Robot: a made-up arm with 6 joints.
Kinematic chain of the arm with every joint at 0, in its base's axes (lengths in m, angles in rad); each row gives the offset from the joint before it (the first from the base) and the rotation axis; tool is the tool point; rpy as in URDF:
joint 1: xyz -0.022 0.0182 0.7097 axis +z
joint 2: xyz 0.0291 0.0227 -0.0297 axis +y
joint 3: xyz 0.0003 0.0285 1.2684 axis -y
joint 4: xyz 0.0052 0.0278 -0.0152 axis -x
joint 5: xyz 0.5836 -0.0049 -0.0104 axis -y
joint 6: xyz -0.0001 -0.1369 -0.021 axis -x
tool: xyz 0.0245 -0.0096 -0.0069 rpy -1.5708 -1.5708 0
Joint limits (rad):
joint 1: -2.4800..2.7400
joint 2: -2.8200..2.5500
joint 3: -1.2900..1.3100
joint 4: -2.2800..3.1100
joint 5: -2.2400..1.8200
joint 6: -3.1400..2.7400
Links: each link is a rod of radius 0.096 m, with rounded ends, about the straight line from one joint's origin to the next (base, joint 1, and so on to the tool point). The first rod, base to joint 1, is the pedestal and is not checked.
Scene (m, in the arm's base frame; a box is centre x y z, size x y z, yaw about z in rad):
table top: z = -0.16
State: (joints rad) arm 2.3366 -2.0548 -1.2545 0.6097 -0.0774 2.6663
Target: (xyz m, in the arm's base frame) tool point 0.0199 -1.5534 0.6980
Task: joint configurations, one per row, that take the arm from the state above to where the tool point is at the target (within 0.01 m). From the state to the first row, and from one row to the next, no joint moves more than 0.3 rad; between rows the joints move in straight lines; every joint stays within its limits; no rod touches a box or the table.
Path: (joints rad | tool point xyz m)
1: 2.2112 -2.0336 -1.0051 0.6615 -0.0659 2.6613 | 0.5101 -0.6248 0.6649
2: 2.0859 -2.0124 -0.7556 0.7133 -0.0544 2.6562 | 0.4960 -0.8183 0.7385
3: 1.9605 -1.9912 -0.5062 0.7650 -0.0428 2.6512 | 0.4431 -1.0231 0.7785
4: 1.8352 -1.9700 -0.2568 0.8168 -0.0313 2.6461 | 0.3458 -1.2245 0.7840
5: 1.7098 -1.9488 -0.0073 0.8686 -0.0198 2.6411 | 0.2031 -1.4066 0.7562
6: 1.5844 -1.9276 0.2421 0.9204 -0.0083 2.6360 | 0.0198 -1.5534 0.6980

